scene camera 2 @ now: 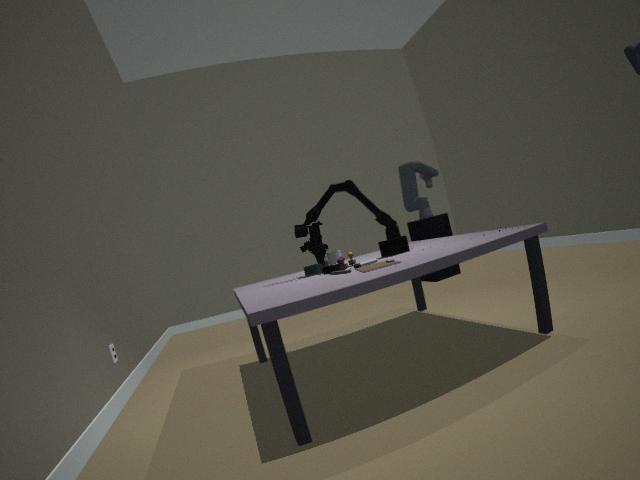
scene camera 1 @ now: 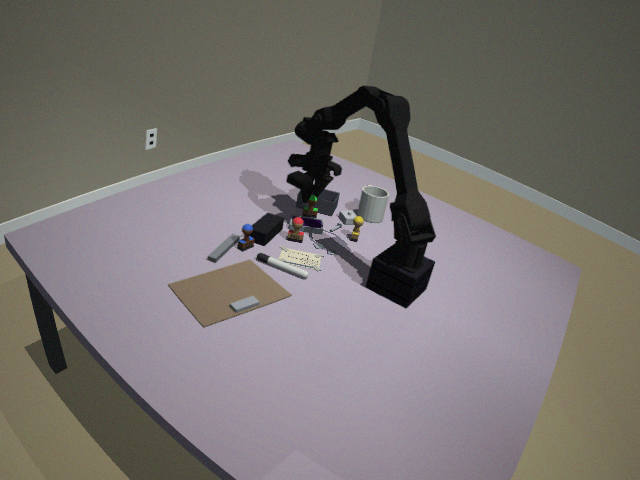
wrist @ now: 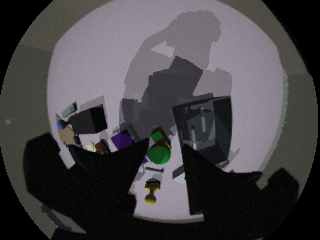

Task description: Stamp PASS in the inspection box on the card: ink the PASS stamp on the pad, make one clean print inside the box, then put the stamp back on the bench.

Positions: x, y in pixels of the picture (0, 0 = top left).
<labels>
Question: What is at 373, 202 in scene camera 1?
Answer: A white cup.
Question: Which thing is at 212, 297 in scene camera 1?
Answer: A brown mat.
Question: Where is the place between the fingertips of my gripper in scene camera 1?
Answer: At 309, 200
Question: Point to a black box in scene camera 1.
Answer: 268, 226
</labels>
